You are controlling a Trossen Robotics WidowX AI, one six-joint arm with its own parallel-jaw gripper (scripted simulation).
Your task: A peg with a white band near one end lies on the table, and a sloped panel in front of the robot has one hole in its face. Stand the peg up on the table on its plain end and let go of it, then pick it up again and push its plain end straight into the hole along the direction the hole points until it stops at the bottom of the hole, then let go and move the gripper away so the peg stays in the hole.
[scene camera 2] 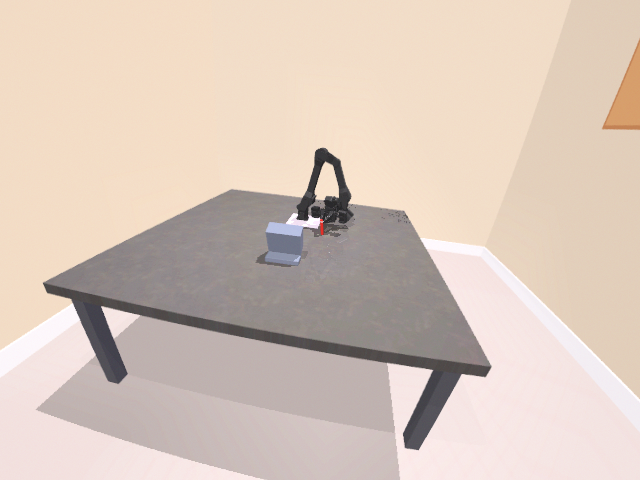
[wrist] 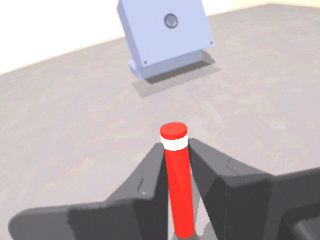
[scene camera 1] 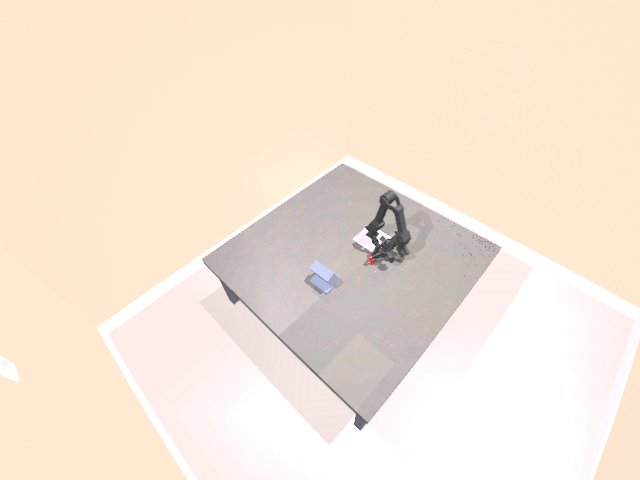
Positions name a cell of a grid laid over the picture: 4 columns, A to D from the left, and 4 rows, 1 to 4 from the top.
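My gripper (wrist: C3) is there to be seen, and so is a red peg (wrist: C3). I can also see a sloped panel (scene camera 2: B2).
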